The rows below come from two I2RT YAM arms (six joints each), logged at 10 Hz.
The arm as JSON. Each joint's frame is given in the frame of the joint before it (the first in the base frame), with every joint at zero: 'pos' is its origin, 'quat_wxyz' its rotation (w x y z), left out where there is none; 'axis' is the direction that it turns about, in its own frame. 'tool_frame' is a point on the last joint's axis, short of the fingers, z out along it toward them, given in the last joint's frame.
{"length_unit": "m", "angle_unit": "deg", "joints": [
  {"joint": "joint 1", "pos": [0.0, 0.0, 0.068], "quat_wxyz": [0.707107, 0.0, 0.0, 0.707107], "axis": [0.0, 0.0, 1.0]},
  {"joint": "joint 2", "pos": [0.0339, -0.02, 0.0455], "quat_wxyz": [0.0, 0.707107, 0.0, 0.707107], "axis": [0.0, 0.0, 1.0]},
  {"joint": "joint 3", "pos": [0.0, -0.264, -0.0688], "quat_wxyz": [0.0, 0.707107, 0.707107, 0.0], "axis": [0.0, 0.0, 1.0]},
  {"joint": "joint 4", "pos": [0.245, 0.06, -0.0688], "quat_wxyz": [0.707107, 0.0, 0.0, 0.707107], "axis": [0.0, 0.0, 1.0]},
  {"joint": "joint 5", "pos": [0.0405, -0.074, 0.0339], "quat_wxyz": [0.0, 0.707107, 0.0, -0.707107], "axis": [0.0, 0.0, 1.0]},
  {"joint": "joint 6", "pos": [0.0, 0.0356, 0.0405], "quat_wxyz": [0.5, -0.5, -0.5, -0.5], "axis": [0.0, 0.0, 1.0]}
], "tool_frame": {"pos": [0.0, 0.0, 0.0]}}
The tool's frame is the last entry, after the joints.
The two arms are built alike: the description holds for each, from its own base.
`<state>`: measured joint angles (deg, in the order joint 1, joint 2, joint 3, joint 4, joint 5, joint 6); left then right.
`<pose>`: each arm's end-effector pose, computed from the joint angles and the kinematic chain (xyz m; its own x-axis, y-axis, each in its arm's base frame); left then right.
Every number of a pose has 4 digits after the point.
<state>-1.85 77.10 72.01 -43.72 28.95 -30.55 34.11 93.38 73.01 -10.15 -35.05 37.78</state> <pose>0.2790 -0.0263 0.3297 -0.8240 -0.4184 -0.3820 -0.0836 0.7567 -0.6484 0.2990 0.2272 0.2956 -0.8645 0.0202 -0.5022 -0.4290 0.4909 0.7583</pose>
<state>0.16 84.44 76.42 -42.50 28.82 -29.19 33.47 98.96 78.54 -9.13 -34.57 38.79</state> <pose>0.3123 -0.0163 0.3203 -0.8221 -0.4296 -0.3736 -0.1110 0.7646 -0.6349 0.3238 0.2383 0.2941 -0.8631 0.0478 -0.5028 -0.4172 0.4936 0.7631</pose>
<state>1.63 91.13 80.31 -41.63 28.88 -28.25 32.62 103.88 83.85 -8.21 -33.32 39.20</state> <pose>0.3416 -0.0075 0.3070 -0.8256 -0.4381 -0.3556 -0.1379 0.7677 -0.6258 0.3478 0.2458 0.2932 -0.8512 0.0823 -0.5184 -0.4131 0.5045 0.7582</pose>
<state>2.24 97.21 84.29 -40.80 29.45 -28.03 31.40 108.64 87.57 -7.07 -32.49 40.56</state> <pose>0.3679 -0.0031 0.2945 -0.8317 -0.4421 -0.3361 -0.1520 0.7633 -0.6279 0.3710 0.2488 0.2825 -0.8545 0.1210 -0.5052 -0.3793 0.5193 0.7658</pose>
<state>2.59 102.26 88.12 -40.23 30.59 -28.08 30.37 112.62 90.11 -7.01 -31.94 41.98</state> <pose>0.3897 -0.0005 0.2848 -0.8375 -0.4435 -0.3193 -0.1552 0.7533 -0.6391 0.3887 0.2496 0.2675 -0.8687 0.1489 -0.4725 -0.3298 0.5379 0.7758</pose>
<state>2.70 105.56 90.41 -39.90 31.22 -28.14 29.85 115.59 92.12 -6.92 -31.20 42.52</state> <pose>0.4032 0.0005 0.2761 -0.8429 -0.4435 -0.3048 -0.1601 0.7474 -0.6448 0.4009 0.2513 0.2562 -0.8731 0.1655 -0.4587 -0.3029 0.5530 0.7761</pose>
